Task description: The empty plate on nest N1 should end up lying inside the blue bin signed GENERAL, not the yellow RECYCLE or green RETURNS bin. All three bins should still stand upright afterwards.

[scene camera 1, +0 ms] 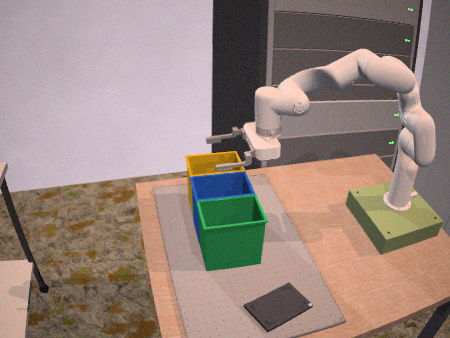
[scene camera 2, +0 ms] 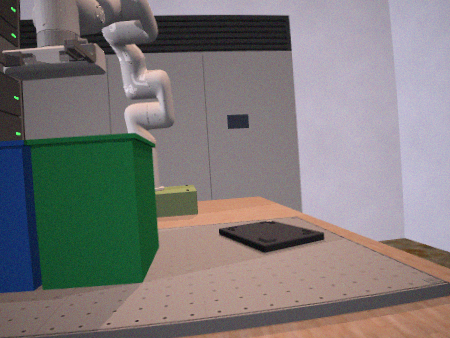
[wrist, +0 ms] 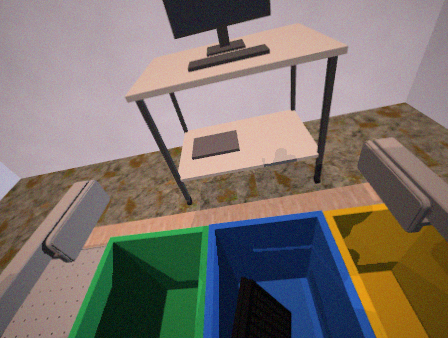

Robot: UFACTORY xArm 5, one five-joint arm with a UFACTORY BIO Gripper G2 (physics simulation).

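Places are measured from the arm's base along level axes (x ahead, y left, z up), in centimetres.
Where they show: hand at its tool point: [scene camera 1: 218,152] [scene camera 2: 17,54] [wrist: 220,201]; arm's base at its link origin: [scene camera 1: 396,202].
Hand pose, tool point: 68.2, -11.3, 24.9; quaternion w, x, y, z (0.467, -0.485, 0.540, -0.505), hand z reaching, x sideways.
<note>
Things, the pixels of their centre, and the offset from my tool point, as dx, dy, dz. Level surfaces: height alone.
- black plate at the middle of its body: [wrist: 266,334] -1.6, -0.3, -24.5
- blue bin at the middle of its body: [wrist: 281,329] [scene camera 2: 16,210] [scene camera 1: 221,208] -1.8, -2.1, -21.9
- green bin at the middle of its body: [scene camera 2: 106,204] [scene camera 1: 230,234] -0.9, +10.8, -21.9
- yellow bin at the middle of its body: [wrist: 405,322] [scene camera 1: 214,185] -3.0, -15.1, -21.9
- flat black nest at the middle of its body: [scene camera 2: 267,233] [scene camera 1: 278,306] -7.7, +36.9, -30.2
- grey perforated mat at its surface level: dz -30.9
- wooden table at its surface level: dz -32.2
The black plate [wrist: 262,312] is inside the blue bin [scene camera 1: 225,186] [scene camera 2: 15,215] [wrist: 287,235], tilted, its lower part cut off by the wrist view's edge. The bin walls hide it in both scene views. The green bin [scene camera 1: 231,245] [scene camera 2: 90,215] [wrist: 140,255] and yellow bin [scene camera 1: 212,164] [wrist: 390,287] stand upright on either side of the upright blue bin. Their signs do not show. My gripper [scene camera 1: 214,154] [scene camera 2: 40,54] [wrist: 237,202] is open and empty, above the bins. A flat black nest [scene camera 1: 278,306] [scene camera 2: 271,235] lies with no plate on it; its label is unreadable.
The bins and nest stand on a grey perforated mat [scene camera 1: 185,295] [scene camera 2: 215,280] [wrist: 50,295] on the wooden table [scene camera 1: 320,185]. The arm's green base block [scene camera 1: 395,225] [scene camera 2: 176,201] is at the table's far side. A side table [wrist: 295,42] with a monitor stands beyond.
</note>
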